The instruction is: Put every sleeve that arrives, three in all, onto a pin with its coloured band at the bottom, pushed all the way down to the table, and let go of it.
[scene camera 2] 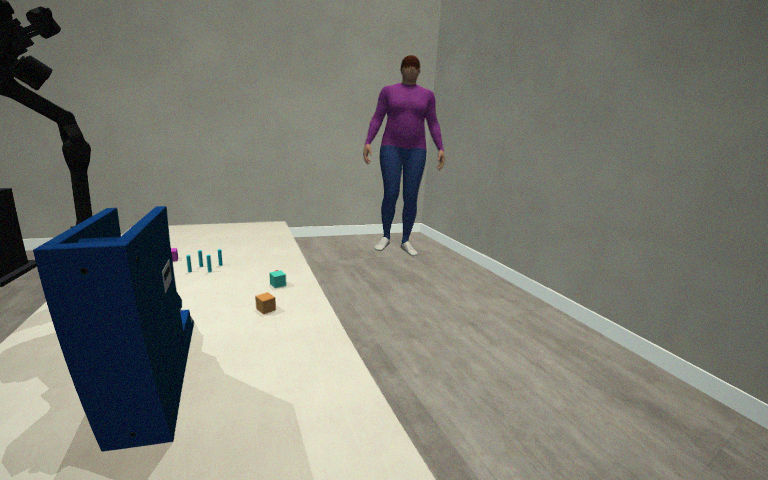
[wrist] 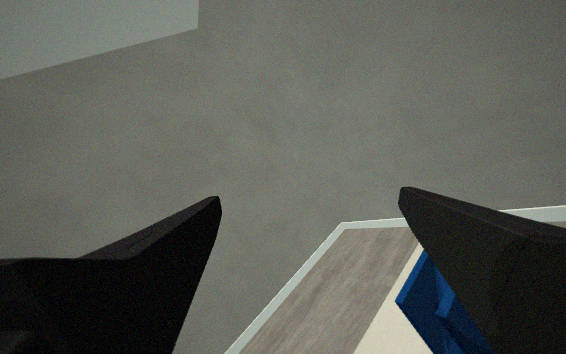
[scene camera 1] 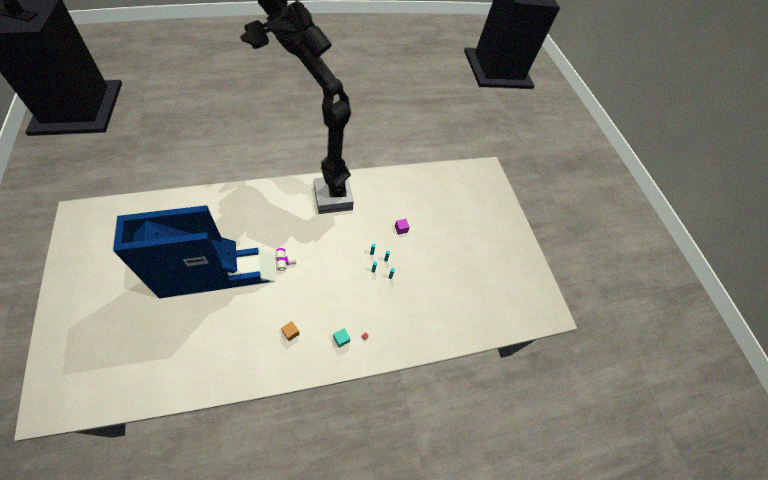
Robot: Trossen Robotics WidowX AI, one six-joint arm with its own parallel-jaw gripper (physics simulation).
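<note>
White sleeves with magenta bands (scene camera 1: 281, 264) lie close together on the table at the open end of the blue chute in scene camera 1; their exact number is hard to tell. They do not show in scene camera 2. Several thin teal pins (scene camera 1: 374, 267) (scene camera 2: 208, 263) stand upright and bare right of the table's middle. My gripper (wrist: 308, 200) is open and empty in the wrist view. It is raised high behind the table, far from sleeves and pins, partly cut off in scene camera 1.
The tall blue chute (scene camera 1: 186, 277) (scene camera 2: 101, 339) stands on the left of the table (scene camera 1: 453, 294). A magenta cube (scene camera 1: 402, 226) lies behind the pins. An orange cube (scene camera 1: 289, 330) (scene camera 2: 265, 303), a teal cube (scene camera 1: 341, 337) (scene camera 2: 277, 279) and a small red cube (scene camera 1: 365, 336) lie in front. A person (scene camera 2: 408, 118) stands beyond.
</note>
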